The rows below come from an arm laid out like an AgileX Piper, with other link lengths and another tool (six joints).
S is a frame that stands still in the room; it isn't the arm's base.
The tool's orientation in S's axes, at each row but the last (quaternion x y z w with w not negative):
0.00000, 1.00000, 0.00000, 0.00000
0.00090, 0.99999, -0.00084, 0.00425
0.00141, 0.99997, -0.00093, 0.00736
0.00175, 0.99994, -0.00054, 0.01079
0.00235, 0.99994, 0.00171, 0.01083
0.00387, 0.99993, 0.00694, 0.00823
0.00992, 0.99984, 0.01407, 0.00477
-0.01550, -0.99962, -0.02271, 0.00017
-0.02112, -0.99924, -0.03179, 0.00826
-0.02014, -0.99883, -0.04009, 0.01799
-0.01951, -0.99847, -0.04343, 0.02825
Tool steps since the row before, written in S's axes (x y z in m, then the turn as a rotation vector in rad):
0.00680, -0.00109, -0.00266, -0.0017, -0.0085, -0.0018
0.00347, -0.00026, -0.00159, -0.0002, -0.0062, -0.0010
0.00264, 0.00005, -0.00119, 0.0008, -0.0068, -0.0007
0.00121, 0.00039, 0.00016, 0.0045, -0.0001, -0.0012
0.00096, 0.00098, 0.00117, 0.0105, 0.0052, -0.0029
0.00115, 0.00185, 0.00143, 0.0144, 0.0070, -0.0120
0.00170, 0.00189, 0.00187, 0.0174, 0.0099, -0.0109
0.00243, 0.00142, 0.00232, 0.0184, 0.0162, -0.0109
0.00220, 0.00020, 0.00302, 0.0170, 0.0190, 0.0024
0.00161, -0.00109, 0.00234, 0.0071, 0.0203, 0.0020
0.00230, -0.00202, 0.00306, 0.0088, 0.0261, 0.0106
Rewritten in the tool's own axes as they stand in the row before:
-0.00680, -0.00109, 0.00266, 0.0017, -0.0085, 0.0018
-0.00346, -0.00025, 0.00162, 0.0002, -0.0062, 0.0010
-0.00262, 0.00006, 0.00123, -0.0008, -0.0068, 0.0007
-0.00121, 0.00039, -0.00013, -0.0045, -0.0001, 0.0013
-0.00098, 0.00099, -0.00115, -0.0104, 0.0052, 0.0031
-0.00116, 0.00188, -0.00139, -0.0141, 0.0069, 0.0123
-0.00168, 0.00198, -0.00180, -0.0171, 0.0099, 0.0113
-0.00238, 0.00160, -0.00225, -0.0179, 0.0163, 0.0116
-0.00214, 0.00048, -0.00303, -0.0161, 0.0198, -0.0014
-0.00156, -0.00083, -0.00247, -0.0062, 0.0207, -0.0006
-0.00219, -0.00165, -0.00335, -0.0072, 0.0273, -0.0087

